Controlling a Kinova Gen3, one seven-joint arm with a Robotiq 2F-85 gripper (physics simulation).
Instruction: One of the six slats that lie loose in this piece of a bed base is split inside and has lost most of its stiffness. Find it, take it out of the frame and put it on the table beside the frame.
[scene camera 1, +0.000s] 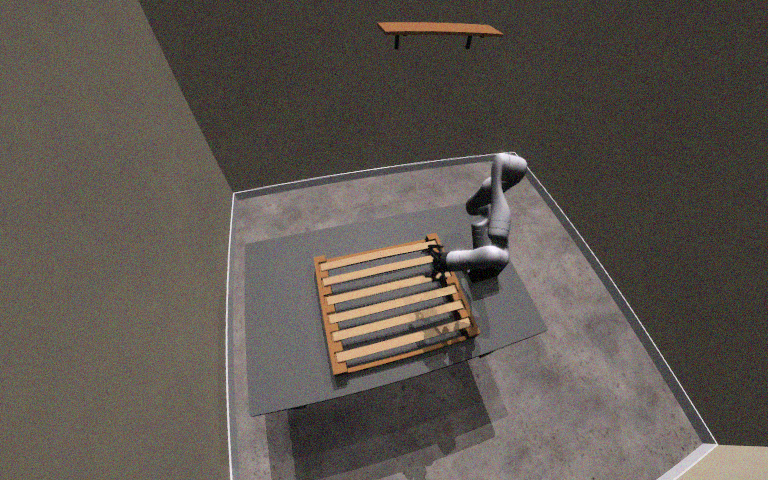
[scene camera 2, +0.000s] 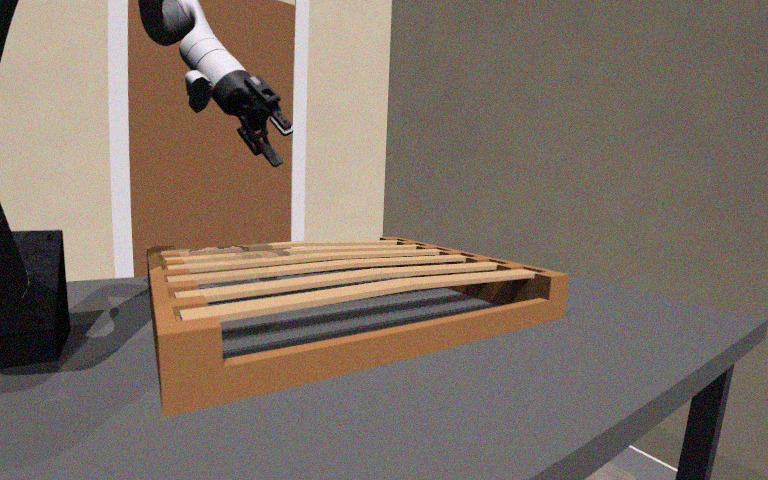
Labels:
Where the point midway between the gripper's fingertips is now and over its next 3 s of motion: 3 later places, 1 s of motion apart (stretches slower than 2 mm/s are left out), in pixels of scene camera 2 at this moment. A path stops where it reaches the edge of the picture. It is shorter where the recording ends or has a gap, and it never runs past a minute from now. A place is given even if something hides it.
The gripper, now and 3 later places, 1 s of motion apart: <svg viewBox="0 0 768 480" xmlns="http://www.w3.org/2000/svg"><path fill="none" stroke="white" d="M284 149L283 150L279 150L325 171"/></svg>

